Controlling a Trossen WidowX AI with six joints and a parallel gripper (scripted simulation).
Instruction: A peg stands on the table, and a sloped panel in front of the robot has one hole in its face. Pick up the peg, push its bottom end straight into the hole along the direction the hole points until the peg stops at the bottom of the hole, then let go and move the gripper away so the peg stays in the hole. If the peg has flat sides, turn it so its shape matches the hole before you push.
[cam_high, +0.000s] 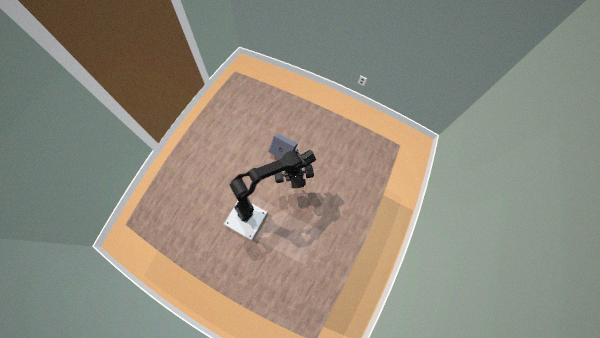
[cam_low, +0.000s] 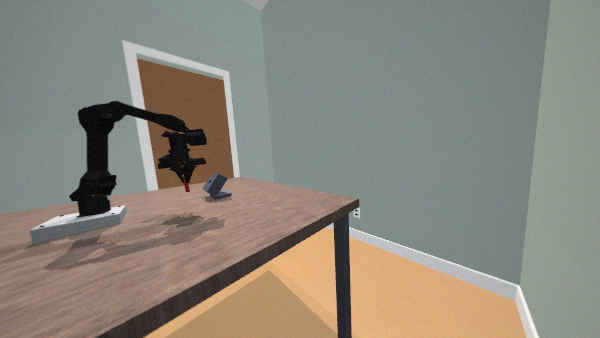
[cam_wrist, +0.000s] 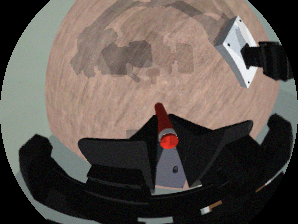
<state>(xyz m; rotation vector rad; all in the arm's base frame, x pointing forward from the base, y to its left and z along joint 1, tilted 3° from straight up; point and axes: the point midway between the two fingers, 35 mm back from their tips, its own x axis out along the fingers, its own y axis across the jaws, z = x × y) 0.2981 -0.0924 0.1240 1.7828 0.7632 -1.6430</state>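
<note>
My gripper tip is 17 cm to the right of the sloped panel, 11 cm short of it and 5 cm above it. Round my gripper tip: red peg 2 cm above.
</note>
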